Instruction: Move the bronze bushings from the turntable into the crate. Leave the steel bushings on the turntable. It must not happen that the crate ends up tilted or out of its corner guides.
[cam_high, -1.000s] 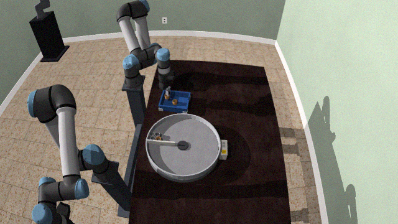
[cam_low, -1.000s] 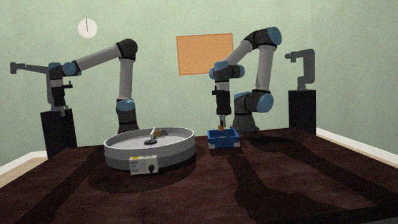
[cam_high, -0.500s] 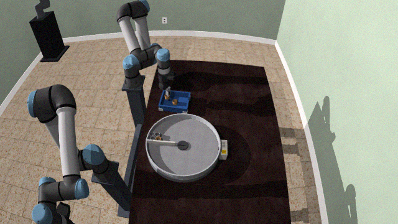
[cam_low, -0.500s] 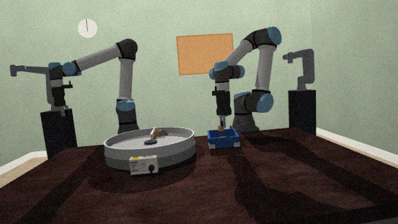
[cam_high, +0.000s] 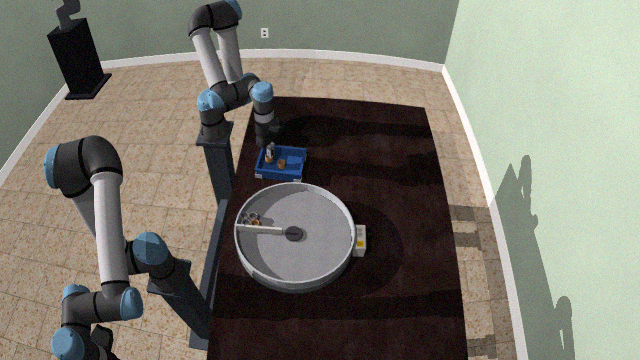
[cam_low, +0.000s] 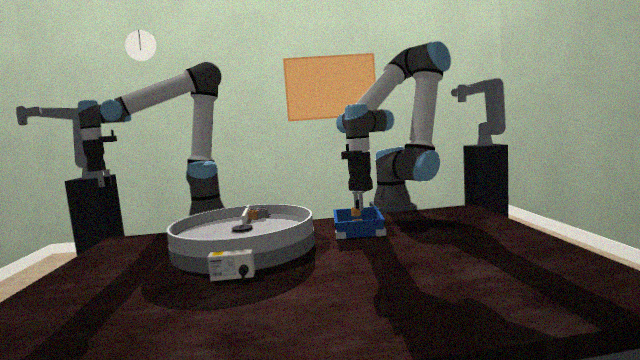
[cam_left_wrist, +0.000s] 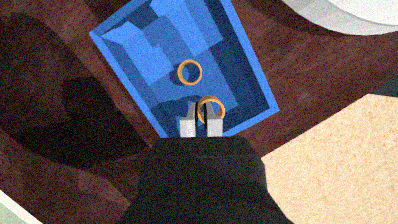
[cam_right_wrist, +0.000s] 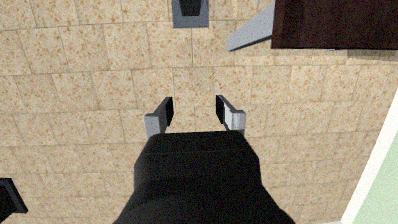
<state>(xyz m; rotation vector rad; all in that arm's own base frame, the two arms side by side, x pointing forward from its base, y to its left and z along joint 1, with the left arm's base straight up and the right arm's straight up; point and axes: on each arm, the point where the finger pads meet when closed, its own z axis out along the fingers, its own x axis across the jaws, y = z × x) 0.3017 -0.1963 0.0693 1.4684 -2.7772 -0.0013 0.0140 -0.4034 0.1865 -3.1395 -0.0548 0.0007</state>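
Note:
The blue crate is 5 cm below my left hand, 4 cm ahead of it and 1 cm to the right of it.

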